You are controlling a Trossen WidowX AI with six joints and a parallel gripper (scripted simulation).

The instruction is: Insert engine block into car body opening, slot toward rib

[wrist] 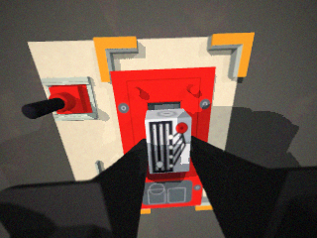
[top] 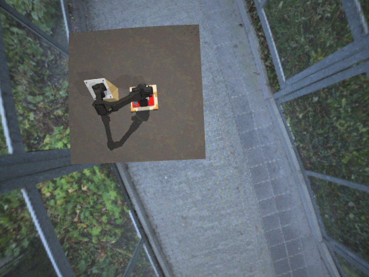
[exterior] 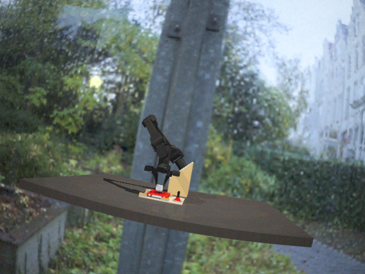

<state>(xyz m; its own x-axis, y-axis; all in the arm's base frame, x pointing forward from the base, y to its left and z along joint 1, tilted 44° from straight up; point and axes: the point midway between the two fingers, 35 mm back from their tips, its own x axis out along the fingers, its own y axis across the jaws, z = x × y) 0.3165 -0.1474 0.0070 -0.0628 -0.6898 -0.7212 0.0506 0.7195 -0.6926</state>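
My gripper tip is 10 mm above the grey engine block.
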